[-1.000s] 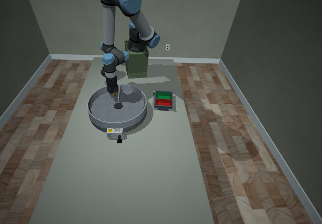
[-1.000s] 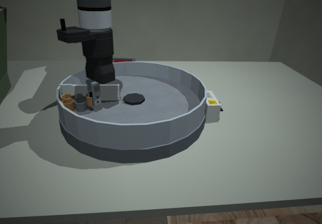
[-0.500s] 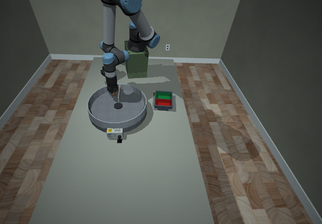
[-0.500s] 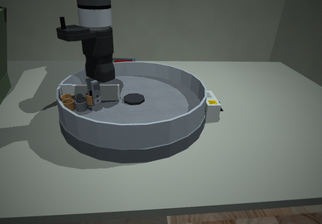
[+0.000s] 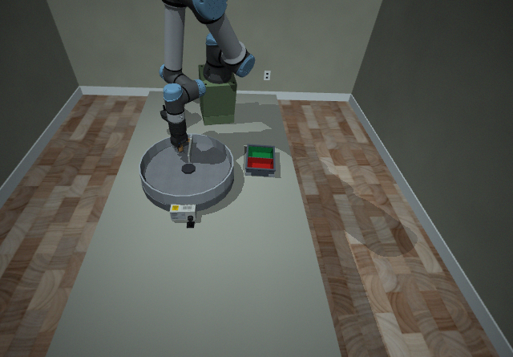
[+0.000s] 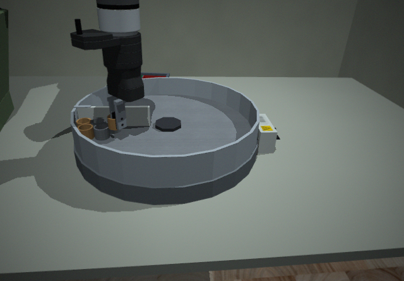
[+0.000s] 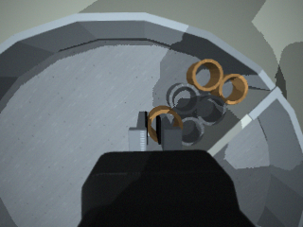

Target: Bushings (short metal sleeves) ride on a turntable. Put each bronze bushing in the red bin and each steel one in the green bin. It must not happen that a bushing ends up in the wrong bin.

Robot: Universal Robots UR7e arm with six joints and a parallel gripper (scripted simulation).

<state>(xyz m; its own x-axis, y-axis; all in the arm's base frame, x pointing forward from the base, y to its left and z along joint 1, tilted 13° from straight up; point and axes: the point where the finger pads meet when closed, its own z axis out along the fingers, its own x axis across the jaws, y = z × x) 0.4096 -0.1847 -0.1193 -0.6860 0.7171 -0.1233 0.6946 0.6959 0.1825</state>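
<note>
Right now the bin is 1 cm ahead of my hand, 41 cm to the left of it and 8 cm below it. The rest, counted from my hand: turntable (10 cm ahead, 6 cm to the left, 5 cm below).
</note>
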